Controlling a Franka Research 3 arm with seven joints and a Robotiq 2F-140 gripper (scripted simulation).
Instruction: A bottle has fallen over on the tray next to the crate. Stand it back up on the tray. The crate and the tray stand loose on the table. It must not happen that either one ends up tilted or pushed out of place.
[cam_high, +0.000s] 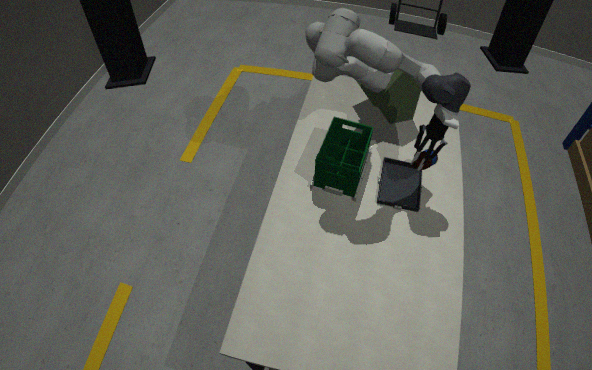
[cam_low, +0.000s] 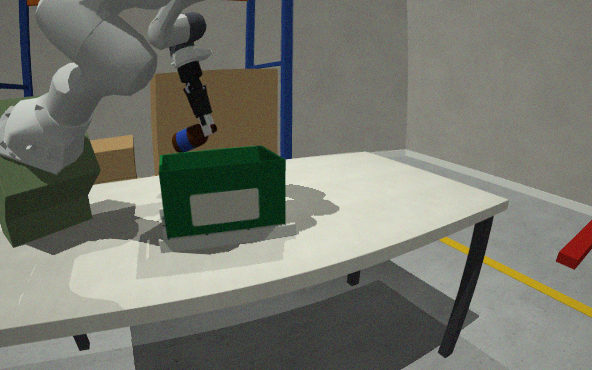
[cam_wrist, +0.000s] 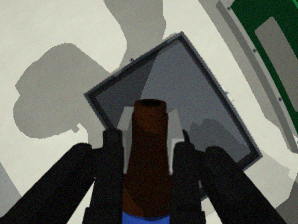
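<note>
Now: the brown bottle 30 mm behind my hand, 40 mm to the left of it and 40 mm below it. The rest, counted from my hand: green crate 140 mm behind, 280 mm to the right, 130 mm below; then dark grey tray 30 mm behind, 30 mm to the right, 200 mm below.
</note>
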